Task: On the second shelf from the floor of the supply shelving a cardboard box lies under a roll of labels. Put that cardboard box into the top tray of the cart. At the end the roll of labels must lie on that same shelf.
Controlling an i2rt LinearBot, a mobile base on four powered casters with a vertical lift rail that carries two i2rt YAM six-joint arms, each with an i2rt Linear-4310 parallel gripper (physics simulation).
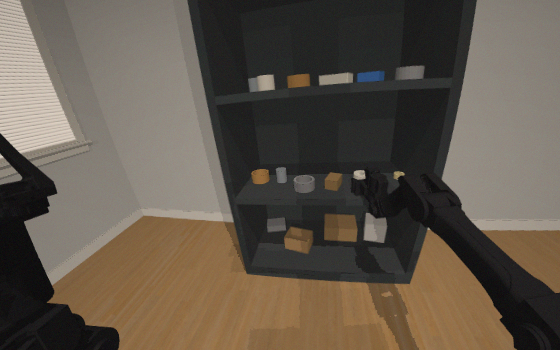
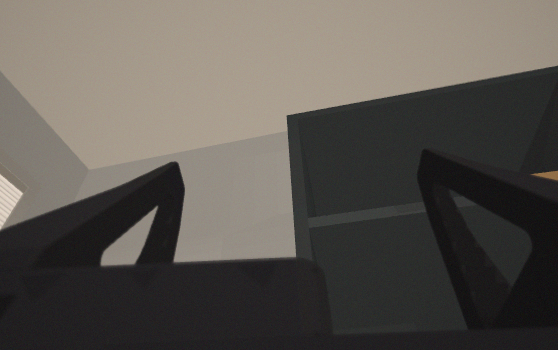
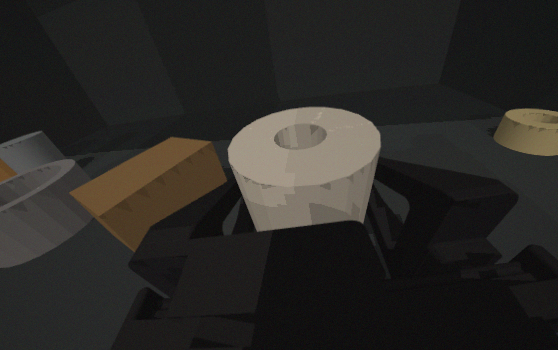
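Observation:
The small brown cardboard box (image 1: 333, 181) (image 3: 150, 187) lies on the second shelf (image 1: 285, 201) with nothing on top of it. The cream roll of labels (image 1: 359, 173) (image 3: 305, 167) is upright, its hole facing up, to the right of the box. My right gripper (image 1: 362, 182) (image 3: 300, 166) is shut on the roll, with a finger on each side of it. The roll's underside is hidden, so I cannot tell whether it touches the shelf. My left gripper (image 2: 299, 168) is open and empty, in front of and away from the shelving. The cart does not show.
On the same shelf stand an orange bowl (image 1: 260, 177), a grey cylinder (image 1: 281, 175), a grey bowl (image 1: 304, 184) (image 3: 42, 215) and, on the right, a yellow roll (image 1: 399, 175) (image 3: 530, 135). Boxes stand below. The upper shelf (image 1: 335, 89) holds several items.

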